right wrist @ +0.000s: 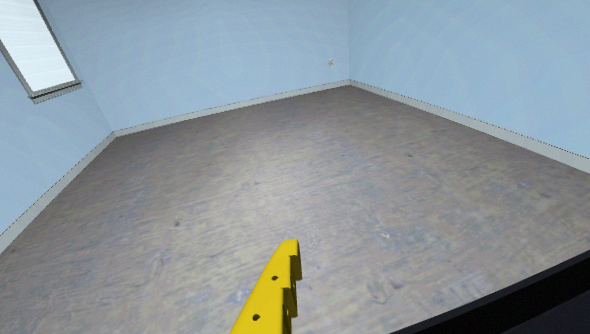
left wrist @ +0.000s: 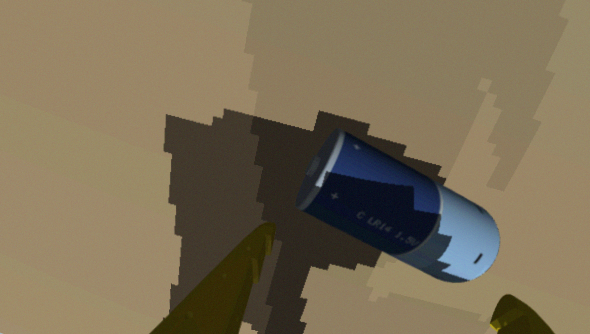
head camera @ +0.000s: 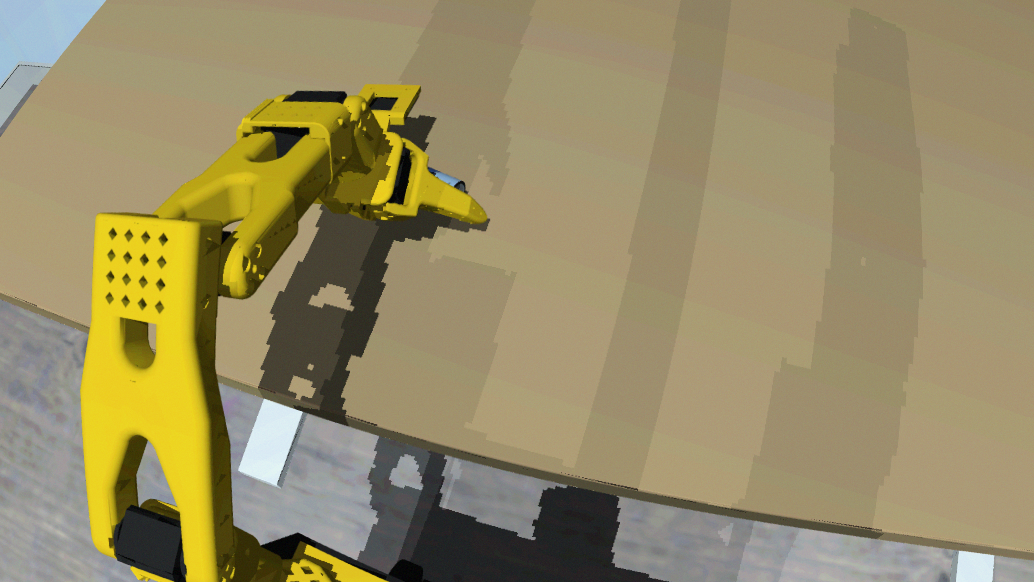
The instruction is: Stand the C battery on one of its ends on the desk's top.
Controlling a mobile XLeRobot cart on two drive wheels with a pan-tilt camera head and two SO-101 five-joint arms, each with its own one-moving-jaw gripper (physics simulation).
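The C battery, dark blue with a light blue end band, lies on its side on the desk's top. In the left wrist view its plus end points up-left and its light blue end down-right. My left gripper is open, its jaws wide apart; the tips show below the battery in that view, with nothing between them. In the head view a yellow jaw hides part of the battery. My right gripper shows one notched jaw, so it is fully open, away from the battery.
The desk's near edge crosses the lower head view, with a white desk leg below it. Arm shadows fall across the top. The right wrist view shows the room's wooden floor, blue walls and a black edge at lower right.
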